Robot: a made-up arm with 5 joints. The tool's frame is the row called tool. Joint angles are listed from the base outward. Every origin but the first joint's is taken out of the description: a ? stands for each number. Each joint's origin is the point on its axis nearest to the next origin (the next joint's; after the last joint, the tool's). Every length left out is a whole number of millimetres.
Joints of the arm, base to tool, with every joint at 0 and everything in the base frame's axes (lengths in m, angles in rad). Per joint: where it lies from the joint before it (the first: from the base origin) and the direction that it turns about. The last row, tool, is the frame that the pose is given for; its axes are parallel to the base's.
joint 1: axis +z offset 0 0 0.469
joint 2: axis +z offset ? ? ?
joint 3: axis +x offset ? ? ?
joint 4: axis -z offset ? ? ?
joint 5: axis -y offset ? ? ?
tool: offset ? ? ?
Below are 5 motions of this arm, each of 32 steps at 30 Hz.
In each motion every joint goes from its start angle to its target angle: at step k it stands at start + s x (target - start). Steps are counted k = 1, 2, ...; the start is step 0. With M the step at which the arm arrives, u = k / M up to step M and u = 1 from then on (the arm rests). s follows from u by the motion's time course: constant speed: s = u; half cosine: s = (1 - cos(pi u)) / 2; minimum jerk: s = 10 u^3 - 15 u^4 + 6 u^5.
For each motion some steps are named. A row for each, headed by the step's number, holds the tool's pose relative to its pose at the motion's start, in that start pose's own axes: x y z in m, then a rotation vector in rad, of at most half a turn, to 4 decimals.
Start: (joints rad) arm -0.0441 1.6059 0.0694 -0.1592 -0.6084
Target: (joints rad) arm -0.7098 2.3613 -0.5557 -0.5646 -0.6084
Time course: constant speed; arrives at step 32
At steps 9, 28, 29, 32:
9: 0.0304 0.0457 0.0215 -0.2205 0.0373 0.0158
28: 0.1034 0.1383 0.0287 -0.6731 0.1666 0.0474
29: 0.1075 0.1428 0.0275 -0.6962 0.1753 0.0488
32: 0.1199 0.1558 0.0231 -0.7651 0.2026 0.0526

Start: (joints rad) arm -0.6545 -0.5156 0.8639 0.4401 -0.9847
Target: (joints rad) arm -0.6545 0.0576 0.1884 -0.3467 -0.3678
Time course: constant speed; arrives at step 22
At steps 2, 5, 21, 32:
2: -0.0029 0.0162 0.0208 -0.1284 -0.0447 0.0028
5: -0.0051 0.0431 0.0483 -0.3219 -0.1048 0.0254
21: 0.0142 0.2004 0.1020 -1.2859 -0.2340 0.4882
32: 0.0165 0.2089 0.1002 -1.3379 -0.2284 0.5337

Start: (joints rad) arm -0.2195 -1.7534 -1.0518 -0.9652 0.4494
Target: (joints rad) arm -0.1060 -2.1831 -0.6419 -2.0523 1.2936
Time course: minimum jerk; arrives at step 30
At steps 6, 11, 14, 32:
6: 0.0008 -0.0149 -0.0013 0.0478 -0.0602 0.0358
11: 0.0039 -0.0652 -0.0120 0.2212 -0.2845 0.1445
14: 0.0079 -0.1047 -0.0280 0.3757 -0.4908 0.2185
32: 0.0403 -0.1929 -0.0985 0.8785 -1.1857 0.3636

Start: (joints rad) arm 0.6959 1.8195 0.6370 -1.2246 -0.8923
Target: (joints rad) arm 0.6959 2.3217 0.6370 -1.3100 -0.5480
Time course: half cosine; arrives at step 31
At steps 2, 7, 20, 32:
2: -0.0004 -0.0011 0.0003 -0.0021 -0.0025 0.0054
7: -0.0041 -0.0128 0.0037 -0.0233 -0.0295 0.0640
20: -0.0116 -0.0802 0.0241 -0.0974 -0.1777 0.3959
32: -0.0073 -0.1125 0.0347 -0.1074 -0.2455 0.5570

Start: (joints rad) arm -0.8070 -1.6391 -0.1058 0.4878 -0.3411
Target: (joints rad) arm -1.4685 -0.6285 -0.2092 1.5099 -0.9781
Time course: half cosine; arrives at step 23
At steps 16, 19, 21, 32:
16: -0.0571 -0.0187 -0.0662 0.2828 0.4011 -0.4562
19: -0.0655 -0.0200 -0.0805 0.3646 0.4634 -0.5169
21: -0.0686 -0.0202 -0.0863 0.3989 0.4871 -0.5384
32: -0.0696 -0.0203 -0.0883 0.4109 0.4950 -0.5455

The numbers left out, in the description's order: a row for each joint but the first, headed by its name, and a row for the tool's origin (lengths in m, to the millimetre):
joint 2: -0.074 0.011 0
joint 3: -0.193 -0.047 0
joint 4: 0 0.104 0.273
joint 5: -0.084 -0.129 0
tool: 0.009 0 0.085

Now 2 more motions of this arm.
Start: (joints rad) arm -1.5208 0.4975 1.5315 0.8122 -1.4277
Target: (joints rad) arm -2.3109 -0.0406 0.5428 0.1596 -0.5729
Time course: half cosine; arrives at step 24
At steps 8, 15, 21, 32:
8: 0.0943 -0.0056 -0.1084 -0.0953 -0.6217 0.0627
15: 0.3290 0.0818 -0.2397 -0.0791 -1.6588 -0.0188
21: 0.4734 0.2030 -0.2464 0.0264 -2.1888 -0.2336
32: 0.4907 0.2234 -0.2420 0.0460 -2.2527 -0.2751

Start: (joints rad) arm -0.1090 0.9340 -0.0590 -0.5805 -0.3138
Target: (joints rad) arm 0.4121 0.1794 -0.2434 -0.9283 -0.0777
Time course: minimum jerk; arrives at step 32
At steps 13, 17, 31, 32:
13: 0.0107 0.0236 0.0076 -0.0531 -0.0360 0.0243
17: 0.0205 0.0370 0.0124 -0.0847 -0.0561 0.0450
31: 0.0446 0.0546 0.0200 -0.1297 -0.0845 0.0920
32: 0.0447 0.0546 0.0200 -0.1298 -0.0845 0.0921

